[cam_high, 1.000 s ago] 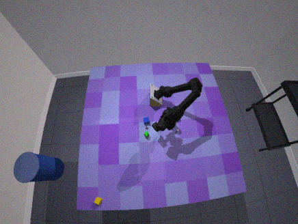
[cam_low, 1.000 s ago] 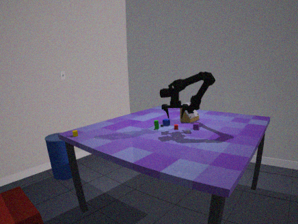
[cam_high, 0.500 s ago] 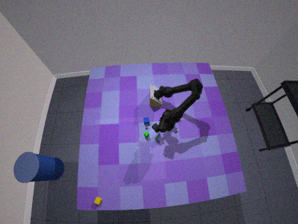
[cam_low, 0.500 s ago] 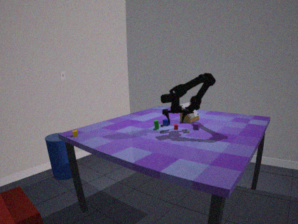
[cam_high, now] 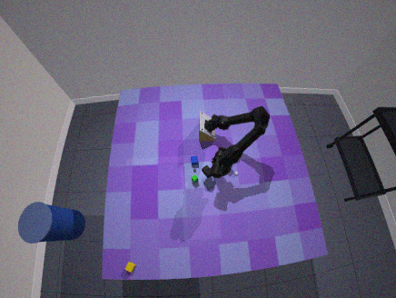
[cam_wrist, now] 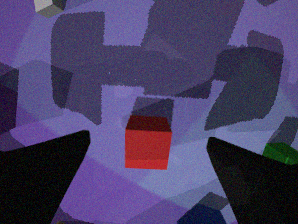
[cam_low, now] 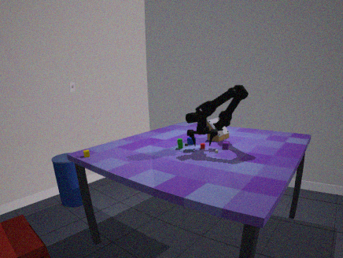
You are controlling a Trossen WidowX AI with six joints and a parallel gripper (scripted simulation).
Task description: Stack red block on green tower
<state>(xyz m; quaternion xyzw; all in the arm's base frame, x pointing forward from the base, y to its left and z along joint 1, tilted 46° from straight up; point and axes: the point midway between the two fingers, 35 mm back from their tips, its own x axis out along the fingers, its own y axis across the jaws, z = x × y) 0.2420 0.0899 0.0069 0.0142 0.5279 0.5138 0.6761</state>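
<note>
The small red block lies right at my gripper tip. Also, from my gripper tip: tiny dark piece 2 cm ahead, 13 cm to the right, 1 cm below; small white ball 2 cm ahead, 13 cm to the left, 1 cm below; blue block 4 cm behind, 13 cm to the right.
</note>
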